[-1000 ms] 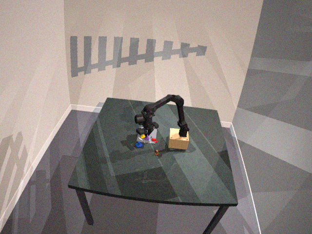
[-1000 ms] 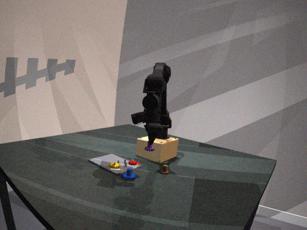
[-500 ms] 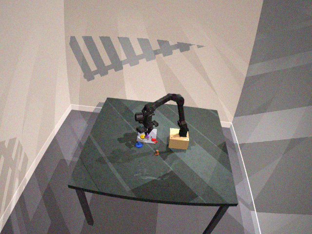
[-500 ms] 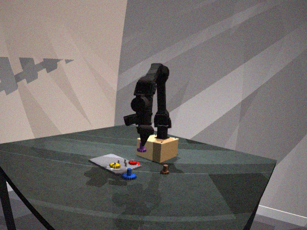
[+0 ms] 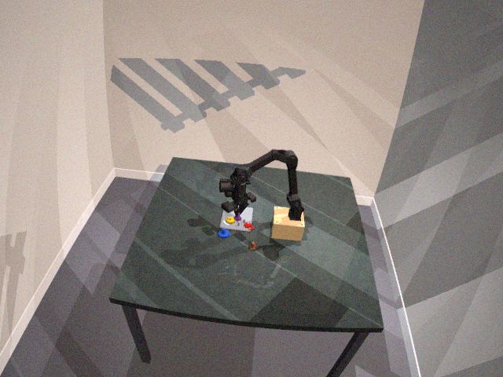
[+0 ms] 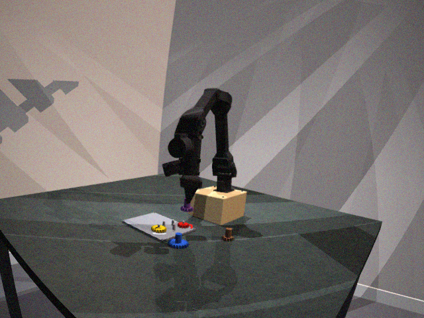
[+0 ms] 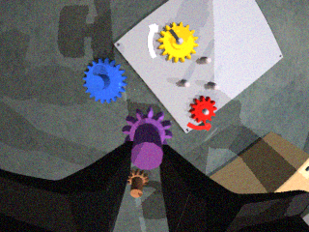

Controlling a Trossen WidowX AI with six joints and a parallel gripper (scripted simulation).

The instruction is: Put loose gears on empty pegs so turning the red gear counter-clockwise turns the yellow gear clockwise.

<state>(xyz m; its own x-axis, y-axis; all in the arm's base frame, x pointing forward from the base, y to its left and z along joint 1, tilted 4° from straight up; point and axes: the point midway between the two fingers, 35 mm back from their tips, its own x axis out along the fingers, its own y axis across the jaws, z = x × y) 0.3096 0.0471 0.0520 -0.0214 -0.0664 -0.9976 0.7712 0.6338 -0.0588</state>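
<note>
Right now my gripper tip is 110 mm above the red gear, 60 mm to the left of it and 60 mm past it. Also, from my gripper tip: blue gear 110 mm below, 70 mm ahead, 20 mm to the left; then purple gear 10 mm below; then yellow gear 110 mm below, 90 mm to the right, 40 mm ahead.
</note>
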